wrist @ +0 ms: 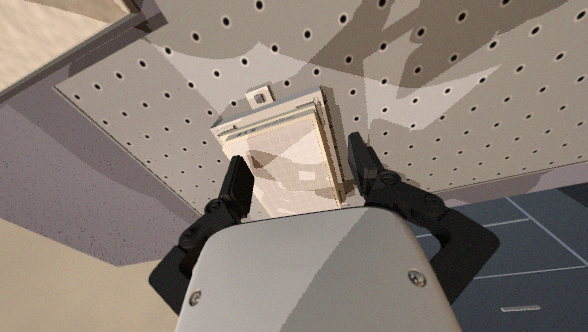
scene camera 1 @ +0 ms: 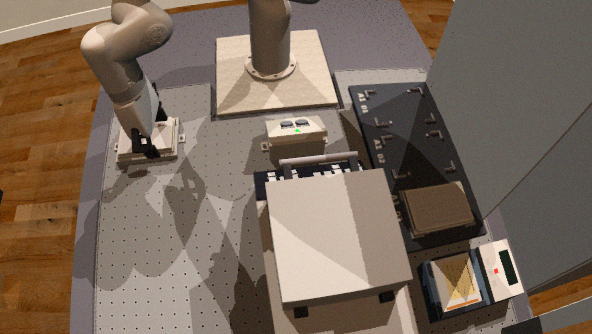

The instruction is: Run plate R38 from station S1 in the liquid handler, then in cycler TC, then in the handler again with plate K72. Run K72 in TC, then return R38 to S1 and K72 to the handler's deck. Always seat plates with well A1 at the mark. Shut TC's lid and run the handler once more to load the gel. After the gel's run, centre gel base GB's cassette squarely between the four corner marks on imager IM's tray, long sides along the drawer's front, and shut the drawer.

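Where they show: gripper, between the fingertips: [wrist: 296,157] [scene camera 1: 157,138]; arm's base, origin of its link: [scene camera 1: 270,64].
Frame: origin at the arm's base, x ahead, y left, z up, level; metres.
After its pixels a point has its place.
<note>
A pale plate [scene camera 1: 164,134] @[x 0.180, y -0.270, z 0.033 m] [wrist: 295,187] @[x 0.171, y -0.322, z 0.033 m] lies flat on a low light station base [scene camera 1: 176,139] @[x 0.188, y -0.247, z 0.017 m] [wrist: 262,113] @[x 0.177, y -0.246, z 0.017 m] at the far left; no label is readable. My gripper [scene camera 1: 155,133] @[x 0.190, y -0.285, z 0.039 m] [wrist: 296,157] @[x 0.190, y -0.285, z 0.039 m] is open and empty, low over this plate, with one finger beyond each long side in the wrist view. A brown plate [scene camera 1: 437,206] @[x 0.488, y 0.201, z 0.070 m] sits at position D3 on the black deck [scene camera 1: 407,110] @[x 0.255, y 0.245, z 0.054 m]; D1 and D2 hold no plate. A gel cassette with a yellow gel [scene camera 1: 457,277] @[x 0.625, y 0.193, z 0.054 m] lies in the blue-sided unit at lower right, beside a panel [scene camera 1: 500,270] @[x 0.645, y 0.284, z 0.057 m] with a red light.
A large pale box-shaped machine [scene camera 1: 332,235] @[x 0.533, y -0.034, z 0.202 m] stands in the middle, with a handle bar [scene camera 1: 320,158] @[x 0.405, y -0.011, z 0.183 m] at its back edge. Behind it is a small white box [scene camera 1: 296,130] @[x 0.271, y -0.008, z 0.076 m] with two round buttons and a green light. A tall grey panel [scene camera 1: 510,100] @[x 0.423, y 0.307, z 0.272 m] rises at right.
</note>
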